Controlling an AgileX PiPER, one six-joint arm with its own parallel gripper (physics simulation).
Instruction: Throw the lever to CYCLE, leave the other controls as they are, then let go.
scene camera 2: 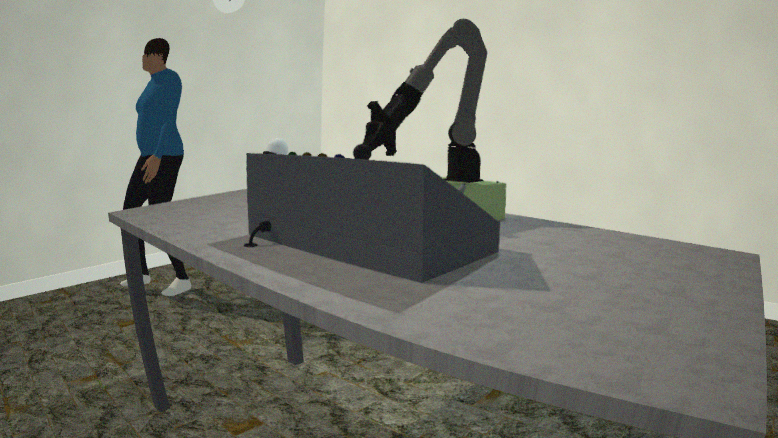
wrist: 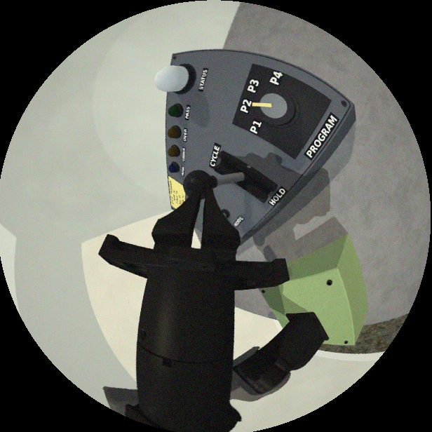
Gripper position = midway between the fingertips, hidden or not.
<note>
I see my gripper (scene camera 2: 366,148) and a lever (wrist: 196,178).
My gripper also shows in the wrist view (wrist: 203,194).
</note>
